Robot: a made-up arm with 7 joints. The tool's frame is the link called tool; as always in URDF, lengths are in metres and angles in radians. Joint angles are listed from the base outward. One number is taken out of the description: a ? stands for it. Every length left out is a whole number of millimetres.
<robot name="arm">
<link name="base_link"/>
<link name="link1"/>
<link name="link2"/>
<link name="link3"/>
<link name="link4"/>
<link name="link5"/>
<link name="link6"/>
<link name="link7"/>
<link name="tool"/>
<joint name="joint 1" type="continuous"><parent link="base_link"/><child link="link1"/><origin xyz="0 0 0.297" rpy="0 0 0"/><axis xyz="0 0 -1"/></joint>
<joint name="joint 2" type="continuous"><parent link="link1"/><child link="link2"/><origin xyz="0 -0.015 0" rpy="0 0 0"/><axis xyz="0 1 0"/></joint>
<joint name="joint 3" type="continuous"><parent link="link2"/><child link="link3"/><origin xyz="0 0 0.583" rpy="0 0 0"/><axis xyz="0 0 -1"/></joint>
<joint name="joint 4" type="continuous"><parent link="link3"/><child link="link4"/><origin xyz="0 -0.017 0" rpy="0 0 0"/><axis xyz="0 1 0"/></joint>
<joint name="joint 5" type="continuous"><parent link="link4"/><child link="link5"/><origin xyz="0 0 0.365" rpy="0 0 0"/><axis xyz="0 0 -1"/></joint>
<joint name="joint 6" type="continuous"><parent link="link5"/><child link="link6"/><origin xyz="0 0 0" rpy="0 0 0"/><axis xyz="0 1 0"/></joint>
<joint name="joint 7" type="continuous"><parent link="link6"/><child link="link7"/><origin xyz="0 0 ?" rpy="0 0 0"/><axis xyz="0 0 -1"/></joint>
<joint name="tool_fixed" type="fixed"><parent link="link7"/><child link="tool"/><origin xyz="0 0 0" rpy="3.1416 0 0"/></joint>
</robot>
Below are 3 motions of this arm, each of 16 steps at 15 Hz.
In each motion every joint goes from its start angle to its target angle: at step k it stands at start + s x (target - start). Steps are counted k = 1, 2, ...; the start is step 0. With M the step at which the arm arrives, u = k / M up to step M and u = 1 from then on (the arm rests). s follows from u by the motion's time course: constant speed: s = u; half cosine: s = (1 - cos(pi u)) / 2; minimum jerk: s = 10 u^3 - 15 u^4 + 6 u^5.
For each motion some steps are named. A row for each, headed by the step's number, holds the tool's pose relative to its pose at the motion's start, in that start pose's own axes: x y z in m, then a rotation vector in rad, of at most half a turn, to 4 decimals.
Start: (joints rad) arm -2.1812 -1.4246 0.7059 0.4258 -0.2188 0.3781 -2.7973
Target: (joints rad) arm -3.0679 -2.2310 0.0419 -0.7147 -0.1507 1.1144 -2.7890
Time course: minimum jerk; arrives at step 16
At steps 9, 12, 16:
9: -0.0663 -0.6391 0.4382 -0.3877 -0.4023 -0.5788
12: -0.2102 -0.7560 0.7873 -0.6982 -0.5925 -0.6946
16: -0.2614 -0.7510 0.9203 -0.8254 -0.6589 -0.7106

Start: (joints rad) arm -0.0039 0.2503 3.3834 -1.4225 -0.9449 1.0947 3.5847
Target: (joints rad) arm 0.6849 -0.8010 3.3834 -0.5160 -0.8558 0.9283 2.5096
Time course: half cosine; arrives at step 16
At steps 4, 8, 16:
4: -0.1679 0.0254 -0.0552 0.0265 0.2343 -0.3063
8: -0.6015 0.1267 0.0145 -0.1731 0.8653 -0.9350
16: -0.9575 0.2285 0.5920 -1.1783 1.6203 -1.3725

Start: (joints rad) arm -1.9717 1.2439 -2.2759 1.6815 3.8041 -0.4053 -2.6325
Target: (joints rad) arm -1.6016 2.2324 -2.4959 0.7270 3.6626 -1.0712 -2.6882
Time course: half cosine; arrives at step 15
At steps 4, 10, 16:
4: 0.0392 0.0936 0.1137 0.1646 0.0827 -0.1789
10: 0.3865 0.1605 0.5982 0.6224 0.5348 -0.8260
16: 0.6055 0.0375 0.7445 0.7473 0.8198 -1.0754

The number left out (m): 0.081
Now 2 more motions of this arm.
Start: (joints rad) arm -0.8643 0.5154 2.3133 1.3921 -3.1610 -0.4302 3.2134
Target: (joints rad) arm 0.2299 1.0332 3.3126 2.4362 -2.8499 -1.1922 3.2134
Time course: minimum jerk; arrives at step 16
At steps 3, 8, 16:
3: 0.0257 0.0190 -0.0060 0.1020 -0.0964 0.0210
8: 0.2338 0.1371 0.1158 1.0182 -0.9205 -0.1553
16: 0.4094 -0.0351 0.2690 1.7423 -1.3366 -1.0767

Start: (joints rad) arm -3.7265 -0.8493 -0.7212 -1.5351 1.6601 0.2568 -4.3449
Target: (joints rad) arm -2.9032 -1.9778 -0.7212 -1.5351 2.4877 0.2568 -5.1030
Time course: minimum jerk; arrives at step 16
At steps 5, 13, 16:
5: 0.1190 0.1362 0.0064 0.0582 -0.0866 -0.2286
13: 0.7192 0.2904 0.1102 0.0654 -0.1539 -1.2629
16: 0.7500 0.2780 0.1103 0.0504 -0.1412 -1.3251

